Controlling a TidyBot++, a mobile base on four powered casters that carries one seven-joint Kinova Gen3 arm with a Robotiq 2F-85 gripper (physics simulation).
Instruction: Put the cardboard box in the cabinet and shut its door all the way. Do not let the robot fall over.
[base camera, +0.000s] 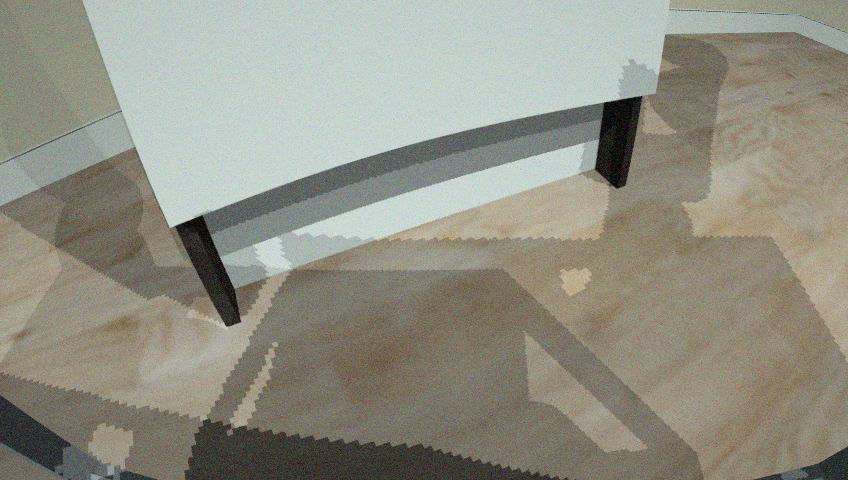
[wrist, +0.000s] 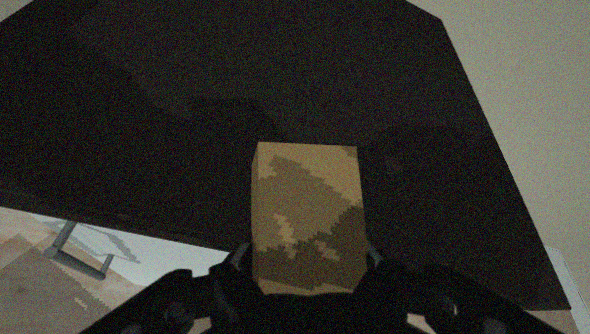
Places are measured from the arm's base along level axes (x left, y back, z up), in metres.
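Pixels of known places: gripper, fingertip midpoint: (wrist: 304, 256).
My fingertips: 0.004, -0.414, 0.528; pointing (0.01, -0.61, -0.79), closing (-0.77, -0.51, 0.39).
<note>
For each thing: its top centre in the pictures, then the offset to it from my fingertips, as dx, dy, dz. "spot": a spot on its surface instead. Level surfaces: height alone.
- cardboard box, middle of its top: (wrist: 331, 201) +0.015, -0.009, +0.054
- grey bar handle, surface spot: (wrist: 79, 264) spot: +0.164, +0.087, -0.195
- dark cabinet leg, surface spot: (base camera: 209, 273) spot: +0.218, +0.057, -0.848
- wooden floor, its level: dz -0.924
The cardboard box (wrist: 309, 200) is upright in the middle of the wrist view, between the fingers of my gripper (wrist: 304, 256), which is shut on it. The box is in front of the cabinet's dark top in that view; I cannot tell how far apart they are. The cabinet (base camera: 380, 77) (wrist: 150, 165) shows its white front in the base view, standing on dark legs. In the wrist view, a grey bar handle (wrist: 79, 264) sticks out from the white front at the lower left. The cabinet's inside does not show, and I cannot tell whether its door is fully shut.
A dark cabinet leg (base camera: 209, 273) stands at the left and another leg (base camera: 618, 142) at the right. Walls with a white baseboard (base camera: 737, 21) are behind the cabinet. Shadows fall across the wooden floor (base camera: 767, 148). Dark parts of the base show at the bottom corners.
</note>
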